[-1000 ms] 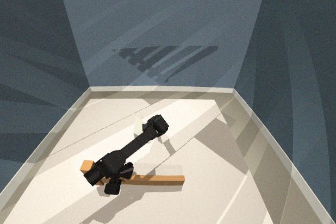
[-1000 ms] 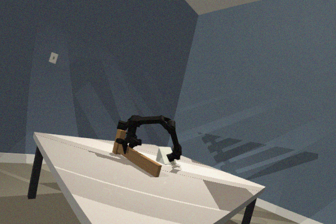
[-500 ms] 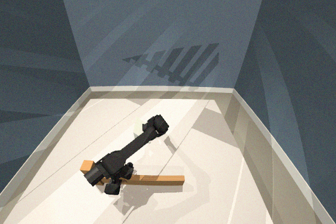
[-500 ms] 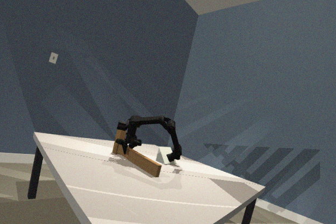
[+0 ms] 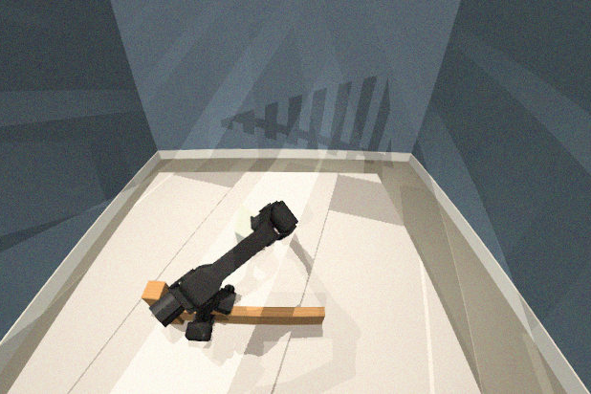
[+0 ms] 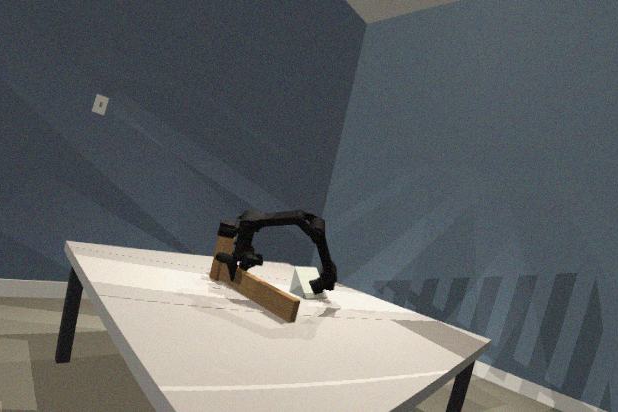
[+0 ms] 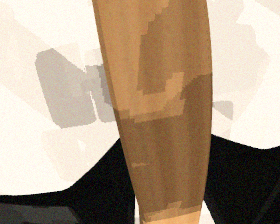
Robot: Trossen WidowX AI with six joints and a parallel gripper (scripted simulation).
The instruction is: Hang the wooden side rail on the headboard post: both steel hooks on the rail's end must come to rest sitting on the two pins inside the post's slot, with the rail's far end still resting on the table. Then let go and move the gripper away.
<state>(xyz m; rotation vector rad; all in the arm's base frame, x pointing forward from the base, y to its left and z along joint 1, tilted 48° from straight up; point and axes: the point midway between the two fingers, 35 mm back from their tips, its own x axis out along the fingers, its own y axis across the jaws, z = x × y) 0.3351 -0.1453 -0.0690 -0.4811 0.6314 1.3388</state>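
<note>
Now: the headboard post 2 cm behind my gripper tip, 12 cm to the right of it and 5 cm above it.
</note>
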